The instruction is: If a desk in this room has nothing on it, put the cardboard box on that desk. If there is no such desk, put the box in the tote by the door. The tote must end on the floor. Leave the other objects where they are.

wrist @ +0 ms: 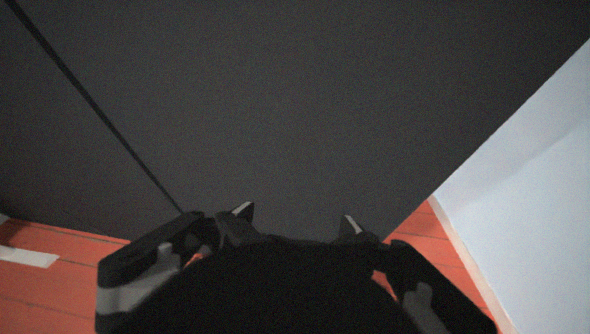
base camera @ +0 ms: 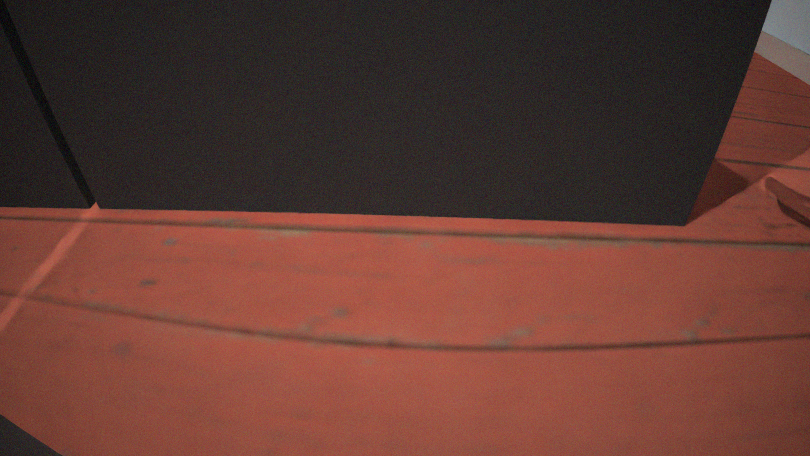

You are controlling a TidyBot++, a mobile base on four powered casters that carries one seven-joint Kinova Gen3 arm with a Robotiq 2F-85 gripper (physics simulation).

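Places are measured from the arm's base along level axes (x ahead, y left, z up), in millimetres.
Pixels of known places: gripper, fingertip midpoint: (wrist: 296,218).
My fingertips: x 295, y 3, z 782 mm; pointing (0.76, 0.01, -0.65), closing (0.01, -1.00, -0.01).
Observation:
Behind a point stands the place of what it marks.
My gripper (wrist: 296,218) @[x 295, y 3, z 782 mm] is open, with nothing between its fingertips, in front of a large dark grey panel in the wrist view. The cardboard box, the tote and the door do not show in either view. No desk top shows, and I cannot tell whether the dark panel belongs to a desk.
The dark panel (base camera: 396,113) @[x 544, y 41, z -252 mm] (wrist: 300,125) @[x 544, y 22, z 749 mm] stands close ahead across both views, with a narrow dark seam at its left. Red plank floor (base camera: 396,385) @[x 301, y 26, z -396 mm] (wrist: 425,232) @[x 992, y -1135, z -397 mm] runs along its foot. A pale blue wall (base camera: 790,25) @[x 1553, y -1343, z -244 mm] (wrist: 535,225) @[x 806, y -1333, z 151 mm] with a light baseboard is at the right.

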